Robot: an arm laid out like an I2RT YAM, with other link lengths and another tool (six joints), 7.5 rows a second.
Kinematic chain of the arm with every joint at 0, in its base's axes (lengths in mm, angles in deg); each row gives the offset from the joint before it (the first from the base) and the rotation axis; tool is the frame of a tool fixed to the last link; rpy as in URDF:
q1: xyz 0 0 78.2 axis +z
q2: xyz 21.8 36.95 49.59 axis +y
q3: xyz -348.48 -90.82 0 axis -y
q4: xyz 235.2 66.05 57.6 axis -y
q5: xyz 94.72 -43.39 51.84 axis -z
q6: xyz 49.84 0 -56.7 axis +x
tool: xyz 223 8 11 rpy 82.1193 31.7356 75.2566
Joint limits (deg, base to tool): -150..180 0..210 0..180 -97..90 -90..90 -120..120
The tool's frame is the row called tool.
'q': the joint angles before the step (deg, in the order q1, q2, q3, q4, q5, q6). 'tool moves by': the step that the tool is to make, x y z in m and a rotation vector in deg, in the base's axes. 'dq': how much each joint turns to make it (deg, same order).
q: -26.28 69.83 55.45 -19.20 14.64 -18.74
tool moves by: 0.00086 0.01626 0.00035 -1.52 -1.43 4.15
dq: -0.01 -3.04 -4.19 3.77 -3.12 -2.91
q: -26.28 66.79 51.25 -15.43 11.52 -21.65
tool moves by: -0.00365 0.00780 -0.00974 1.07 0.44 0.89
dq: -0.02 -0.78 -1.38 -0.31 -1.17 0.18
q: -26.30 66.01 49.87 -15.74 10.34 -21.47
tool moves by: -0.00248 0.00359 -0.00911 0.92 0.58 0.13
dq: 0.06 -0.10 -0.90 -0.21 -0.36 0.45
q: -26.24 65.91 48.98 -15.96 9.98 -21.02
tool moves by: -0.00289 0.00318 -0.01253 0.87 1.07 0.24
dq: -0.05 0.17 -1.15 -0.04 -0.41 0.10
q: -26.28 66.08 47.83 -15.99 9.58 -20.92
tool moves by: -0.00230 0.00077 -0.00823 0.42 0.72 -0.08
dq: -0.05 0.19 -0.82 0.17 -0.01 0.07
